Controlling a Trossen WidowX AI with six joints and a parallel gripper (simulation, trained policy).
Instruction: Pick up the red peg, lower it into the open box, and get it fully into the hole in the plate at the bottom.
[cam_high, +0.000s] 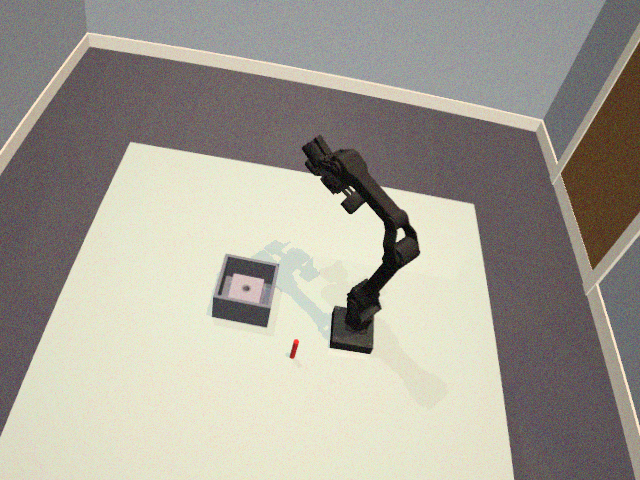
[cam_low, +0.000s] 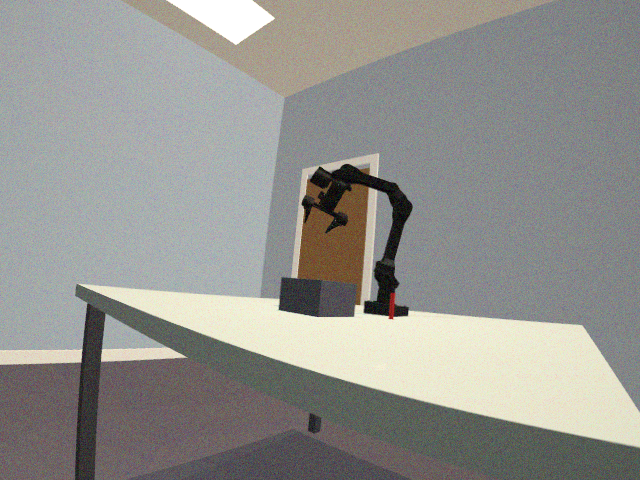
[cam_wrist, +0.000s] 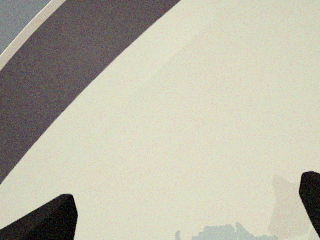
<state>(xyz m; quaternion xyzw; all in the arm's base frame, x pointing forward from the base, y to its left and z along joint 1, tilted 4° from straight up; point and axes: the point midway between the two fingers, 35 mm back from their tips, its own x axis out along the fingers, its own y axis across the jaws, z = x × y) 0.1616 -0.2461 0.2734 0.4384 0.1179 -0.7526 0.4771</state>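
Now: the red peg 38 cm to the left of my gripper tip, 27 cm below it and 2 cm ahead of it. Round my gripper tip: grey box: 28 cm below, 23 cm to the left, 19 cm ahead; then pale plate: 26 cm below, 23 cm to the left, 19 cm ahead.
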